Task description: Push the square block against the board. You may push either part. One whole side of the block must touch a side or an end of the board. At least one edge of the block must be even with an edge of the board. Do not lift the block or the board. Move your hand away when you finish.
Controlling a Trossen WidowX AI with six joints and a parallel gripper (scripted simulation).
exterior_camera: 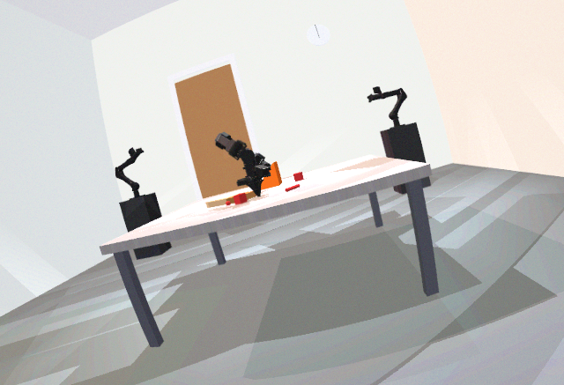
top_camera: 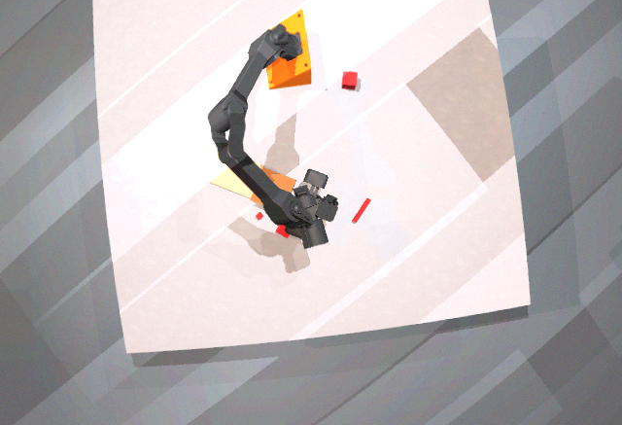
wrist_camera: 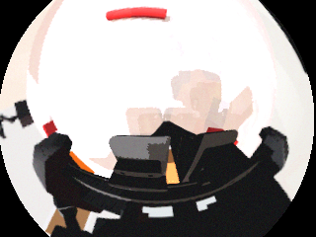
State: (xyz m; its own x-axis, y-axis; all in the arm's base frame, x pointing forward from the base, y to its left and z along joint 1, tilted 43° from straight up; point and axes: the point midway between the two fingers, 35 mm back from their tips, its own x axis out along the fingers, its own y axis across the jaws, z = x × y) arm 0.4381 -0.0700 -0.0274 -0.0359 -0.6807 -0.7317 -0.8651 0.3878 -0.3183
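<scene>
Now: gripper tip 5 cm past the orange square block, 9 cm to the left of it and 1 cm below it. Round my gripper tip: tiny red piece (2 cm ahead, 14 cm to the right, 1 cm above); then thin red stick (5 cm ahead, 16 cm to the left); then board (12 cm behind, 20 cm to the right, 1 cm above).
</scene>
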